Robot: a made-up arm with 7 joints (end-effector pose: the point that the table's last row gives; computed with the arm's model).
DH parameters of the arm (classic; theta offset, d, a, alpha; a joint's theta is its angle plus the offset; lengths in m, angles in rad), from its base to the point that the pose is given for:
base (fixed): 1.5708 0.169 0 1.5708
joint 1: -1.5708 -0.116 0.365 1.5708
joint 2: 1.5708 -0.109 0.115 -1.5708
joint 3: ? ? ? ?
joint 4: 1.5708 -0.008 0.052 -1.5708
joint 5: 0 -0.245 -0.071 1.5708
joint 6: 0 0.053 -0.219 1.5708
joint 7: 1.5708 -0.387 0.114 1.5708
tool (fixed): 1.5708 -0.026 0 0
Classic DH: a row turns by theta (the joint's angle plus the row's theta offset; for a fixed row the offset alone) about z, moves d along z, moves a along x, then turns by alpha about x.
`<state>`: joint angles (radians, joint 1 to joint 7).
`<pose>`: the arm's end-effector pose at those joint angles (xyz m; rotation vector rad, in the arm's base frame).
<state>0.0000 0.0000 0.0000 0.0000 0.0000 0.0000 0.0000</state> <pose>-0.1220 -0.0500 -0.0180 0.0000 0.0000 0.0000</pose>
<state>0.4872 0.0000 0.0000 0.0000 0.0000 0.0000 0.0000</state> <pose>-0.1220 0.0434 -0.0197 0.4872 0.0000 0.0000</pose>
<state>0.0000 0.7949 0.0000 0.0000 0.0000 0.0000 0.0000</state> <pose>-0.2473 -0.0500 -0.0756 0.0000 -0.7949 0.0000</pose>
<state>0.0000 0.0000 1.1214 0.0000 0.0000 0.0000 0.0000</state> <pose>0.0896 -0.0691 -0.0180 0.0000 0.0000 1.1214</pose>
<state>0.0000 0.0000 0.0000 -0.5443 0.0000 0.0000 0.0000</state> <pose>-0.2382 -0.0500 0.0937 0.0000 0.5443 0.0000</pose>
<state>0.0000 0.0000 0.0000 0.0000 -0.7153 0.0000 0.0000</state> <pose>-0.1220 0.1982 -0.0501 0.7153 0.0000 0.0000</pose>
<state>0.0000 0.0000 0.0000 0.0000 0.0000 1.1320 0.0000</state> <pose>0.3224 -0.0500 -0.2274 0.0000 -1.1320 0.0000</pose>
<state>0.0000 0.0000 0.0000 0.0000 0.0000 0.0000 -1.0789</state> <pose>-0.1220 -0.0128 0.0962 -1.0789 0.0000 0.0000</pose>
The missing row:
joint 3: 0 0.442 0.021 1.5708
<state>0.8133 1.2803 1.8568 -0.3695 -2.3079 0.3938 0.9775</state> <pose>-0.9376 0.4535 -0.0850 2.3185 0.7283 1.0414</pose>
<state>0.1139 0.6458 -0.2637 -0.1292 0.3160 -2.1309 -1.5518</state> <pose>-0.1503 -0.0402 0.7376 -0.8700 1.4376 0.9974</pose>
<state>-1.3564 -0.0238 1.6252 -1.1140 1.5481 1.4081 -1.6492</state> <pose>0.4535 -0.0584 -0.2327 0.0293 1.1092 -2.8139</pose>
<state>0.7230 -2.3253 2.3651 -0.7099 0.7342 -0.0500 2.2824</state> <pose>-0.1353 0.6671 -0.4787 -0.6916 -1.4449 -1.0303</pose>
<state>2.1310 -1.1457 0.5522 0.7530 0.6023 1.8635 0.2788</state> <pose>0.8900 0.5767 0.6928 1.9866 -1.6346 -1.3101</pose>
